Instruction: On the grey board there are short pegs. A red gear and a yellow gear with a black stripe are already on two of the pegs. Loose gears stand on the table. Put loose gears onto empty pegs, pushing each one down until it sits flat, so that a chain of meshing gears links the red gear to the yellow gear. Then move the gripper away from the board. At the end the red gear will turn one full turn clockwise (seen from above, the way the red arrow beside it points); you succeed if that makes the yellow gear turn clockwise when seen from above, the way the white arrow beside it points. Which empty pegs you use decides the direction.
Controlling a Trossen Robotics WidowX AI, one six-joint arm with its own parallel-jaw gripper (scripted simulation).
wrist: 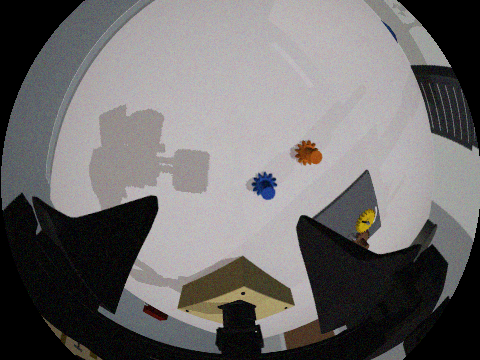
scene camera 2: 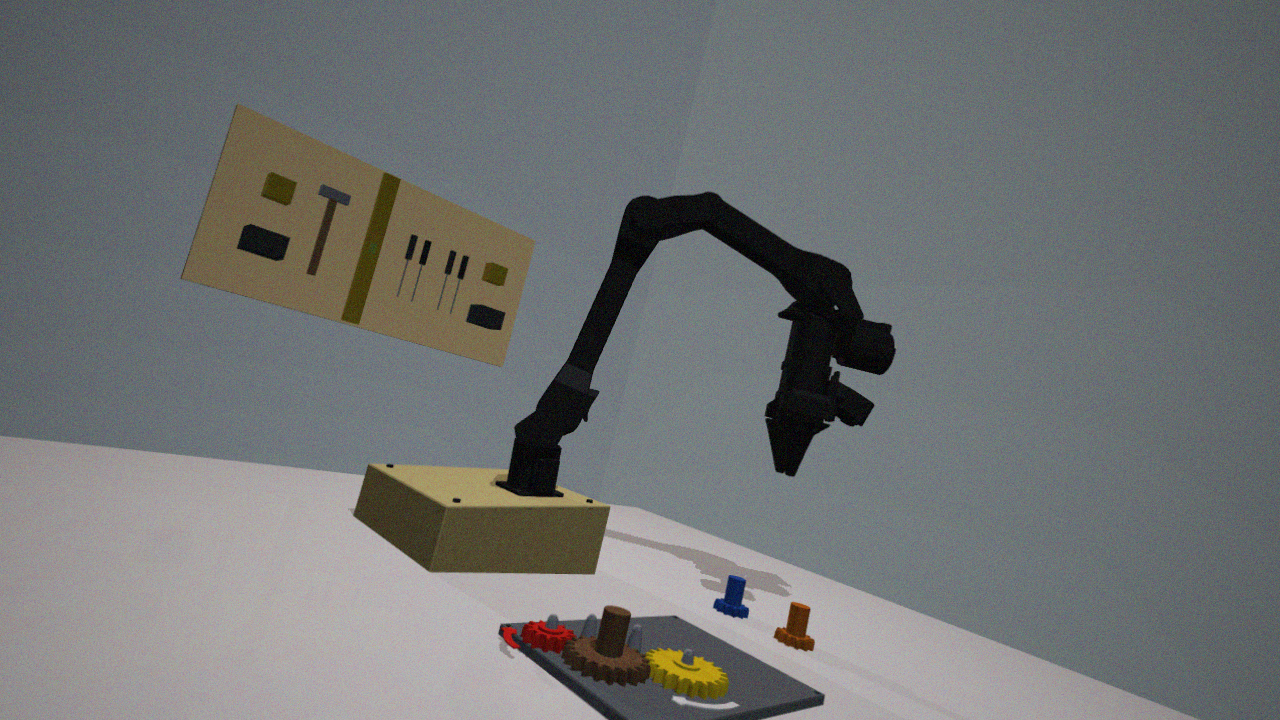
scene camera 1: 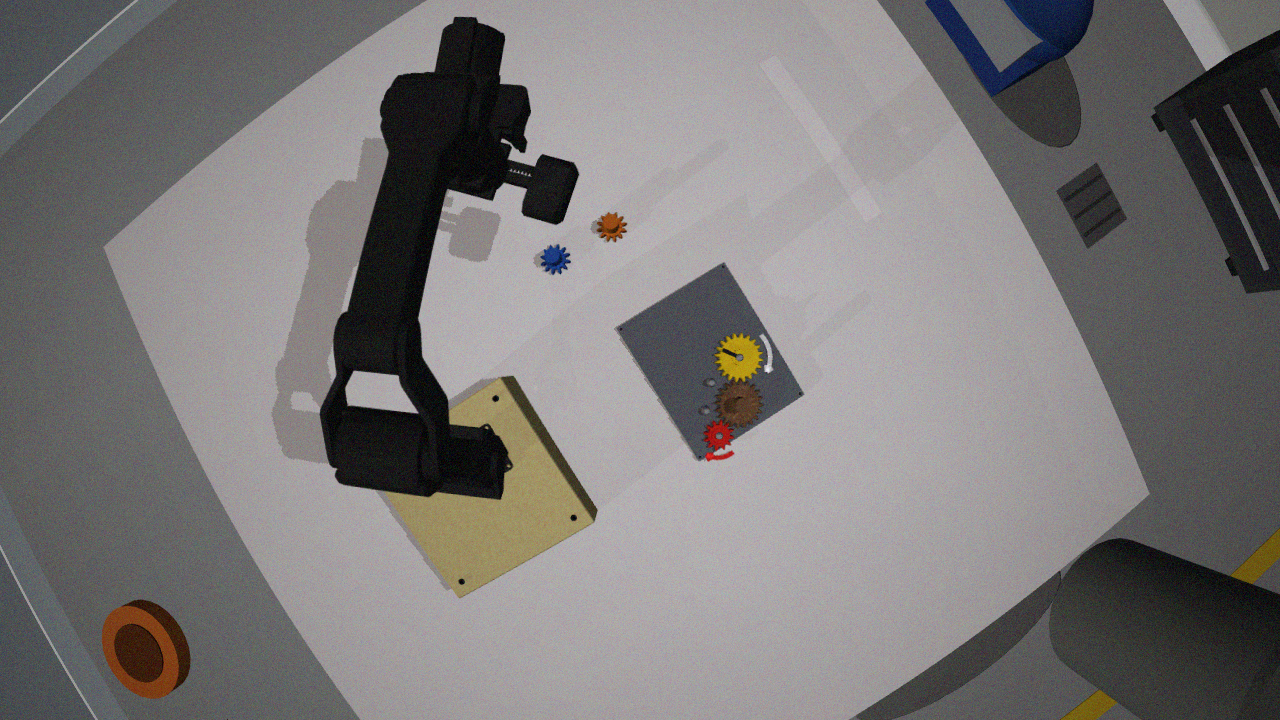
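Open and holding nothing, the gripper (scene camera 2: pixel 784 474) is visible in the wrist view too, as is the same gripper (wrist: pixel 228 214), and scene camera 1 also shows the gripper (scene camera 1: pixel 499 192). The scene has a brown gear (scene camera 1: pixel 739 403) and an orange gear (scene camera 2: pixel 794 635) in it as well.
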